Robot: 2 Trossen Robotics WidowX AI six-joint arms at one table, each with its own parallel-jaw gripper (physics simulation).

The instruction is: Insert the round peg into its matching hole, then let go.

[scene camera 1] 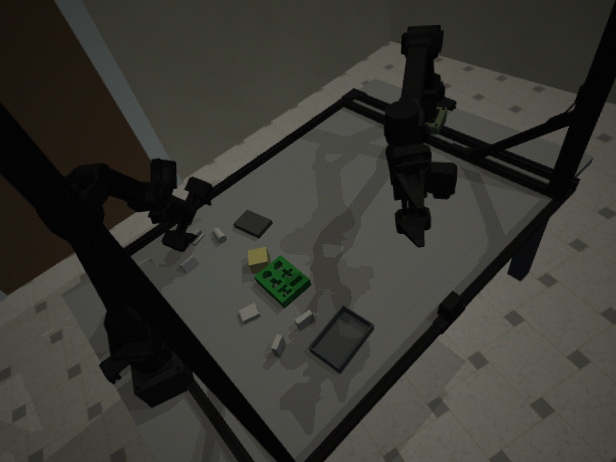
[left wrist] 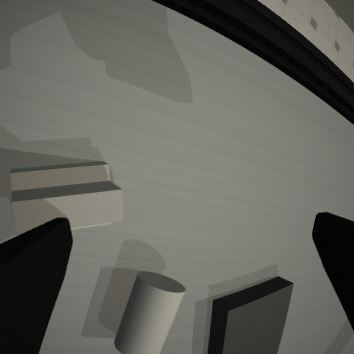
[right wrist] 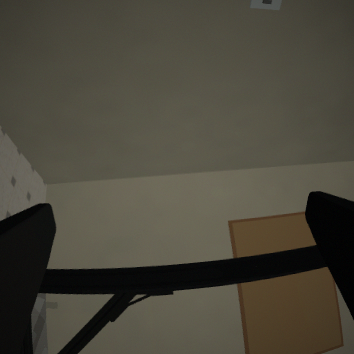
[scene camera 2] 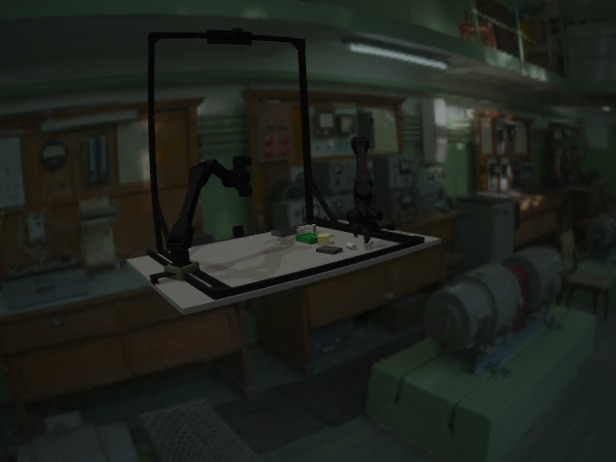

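The round peg (scene camera 1: 219, 235) (scene camera 2: 351, 246) (left wrist: 150, 315) is a pale cylinder lying on its side on the table. The green board (scene camera 1: 285, 301) (scene camera 2: 306, 238) has several shaped holes; its round hole (scene camera 1: 267, 274) is at its left corner in scene camera 1. My left gripper (scene camera 1: 196, 226) (scene camera 2: 366, 236) (left wrist: 196, 229) is open and empty, low over the table beside the peg; in its wrist view the peg lies at the bottom, between the fingers' lines. My right gripper (scene camera 1: 418, 225) (scene camera 2: 249, 182) (right wrist: 182, 211) is open and empty, high above the table, far from the peg.
A pale stepped block (scene camera 1: 198, 237) (left wrist: 70, 205) lies near the left gripper. A dark flat block (scene camera 1: 253, 223) (scene camera 2: 329, 249) (left wrist: 255, 320) lies beside the peg. A yellow block (scene camera 1: 258, 257) (scene camera 2: 323, 239) stands against the green board. Several pale blocks and a grey tray (scene camera 1: 325, 360) lie nearer the front.
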